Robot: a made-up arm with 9 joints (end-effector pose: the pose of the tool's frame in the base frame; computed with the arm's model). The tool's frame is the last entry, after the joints.
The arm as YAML. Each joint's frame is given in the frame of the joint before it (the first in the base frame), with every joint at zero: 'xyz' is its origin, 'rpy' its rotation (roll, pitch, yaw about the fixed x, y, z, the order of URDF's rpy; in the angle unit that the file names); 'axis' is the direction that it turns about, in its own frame. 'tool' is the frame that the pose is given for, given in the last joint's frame.
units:
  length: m
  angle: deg
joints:
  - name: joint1
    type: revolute
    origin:
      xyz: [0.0, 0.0, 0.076]
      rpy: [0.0, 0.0, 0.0]
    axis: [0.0, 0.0, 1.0]
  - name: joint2
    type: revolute
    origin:
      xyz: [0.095, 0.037, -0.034]
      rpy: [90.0, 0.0, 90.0]
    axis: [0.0, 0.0, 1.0]
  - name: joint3
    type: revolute
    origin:
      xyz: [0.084, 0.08, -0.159]
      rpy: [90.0, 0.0, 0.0]
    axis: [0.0, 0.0, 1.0]
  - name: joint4
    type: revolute
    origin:
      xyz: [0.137, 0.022, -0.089]
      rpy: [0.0, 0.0, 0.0]
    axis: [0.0, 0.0, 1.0]
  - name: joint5
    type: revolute
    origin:
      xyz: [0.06, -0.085, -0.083]
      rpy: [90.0, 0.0, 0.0]
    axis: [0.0, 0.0, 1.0]
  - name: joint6
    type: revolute
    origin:
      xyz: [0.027, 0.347, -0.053]
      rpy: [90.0, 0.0, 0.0]
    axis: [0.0, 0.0, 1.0]
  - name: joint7
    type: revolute
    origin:
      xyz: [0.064, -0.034, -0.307]
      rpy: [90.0, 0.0, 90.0]
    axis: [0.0, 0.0, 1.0]
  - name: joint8
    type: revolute
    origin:
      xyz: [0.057, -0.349, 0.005]
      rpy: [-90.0, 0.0, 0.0]
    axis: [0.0, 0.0, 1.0]
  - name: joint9
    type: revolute
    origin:
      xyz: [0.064, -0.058, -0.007]
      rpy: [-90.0, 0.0, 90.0]
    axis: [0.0, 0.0, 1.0]
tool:
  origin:
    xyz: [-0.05, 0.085, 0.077]
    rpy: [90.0, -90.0, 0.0]
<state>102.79 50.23 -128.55 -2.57 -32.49 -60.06 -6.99 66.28 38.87</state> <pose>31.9 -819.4 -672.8 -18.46 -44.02 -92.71</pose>
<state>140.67 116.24 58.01 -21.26 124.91 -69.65 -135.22 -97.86 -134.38</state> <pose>323.7 500.6 -375.3 -9.12 -25.49 5.43</pose>
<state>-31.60 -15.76 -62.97 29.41 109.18 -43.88 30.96 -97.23 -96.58</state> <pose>-119.7 -554.5 551.2 52.86 -1.57 146.01</pose>
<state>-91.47 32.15 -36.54 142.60 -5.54 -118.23 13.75 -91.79 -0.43</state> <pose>591.3 -60.5 -595.4 -6.13 -25.45 -51.36</pose>
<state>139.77 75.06 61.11 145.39 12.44 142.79 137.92 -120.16 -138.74</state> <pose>-187.0 -56.4 256.1 20.30 42.53 -18.63</pose>
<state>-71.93 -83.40 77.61 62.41 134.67 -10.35 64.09 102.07 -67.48</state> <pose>762.0 276.7 -699.2 44.21 75.40 -153.18</pose>
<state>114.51 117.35 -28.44 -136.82 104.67 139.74 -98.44 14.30 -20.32</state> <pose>189.0 673.3 571.5 -16.92 106.49 -18.76</pose>
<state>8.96 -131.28 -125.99 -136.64 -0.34 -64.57 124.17 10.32 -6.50</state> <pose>242.5 17.6 125.4 28.50 -42.34 -23.04</pose>
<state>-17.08 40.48 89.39 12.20 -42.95 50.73 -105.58 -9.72 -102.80</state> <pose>656.0 -439.0 -95.5 44.32 -11.52 165.50</pose>
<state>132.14 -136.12 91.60 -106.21 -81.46 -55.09 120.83 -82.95 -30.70</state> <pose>136.1 -200.8 -712.3 -109.81 9.18 -50.62</pose>
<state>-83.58 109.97 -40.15 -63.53 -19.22 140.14 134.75 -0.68 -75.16</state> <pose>13.4 171.1 372.0 127.04 -22.48 66.69</pose>
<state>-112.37 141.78 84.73 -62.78 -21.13 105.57 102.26 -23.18 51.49</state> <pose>247.6 -18.9 425.8 53.60 -77.23 -13.42</pose>
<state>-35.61 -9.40 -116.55 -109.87 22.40 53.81 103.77 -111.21 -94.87</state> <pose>93.4 512.2 -138.5 -32.25 -140.83 -46.47</pose>
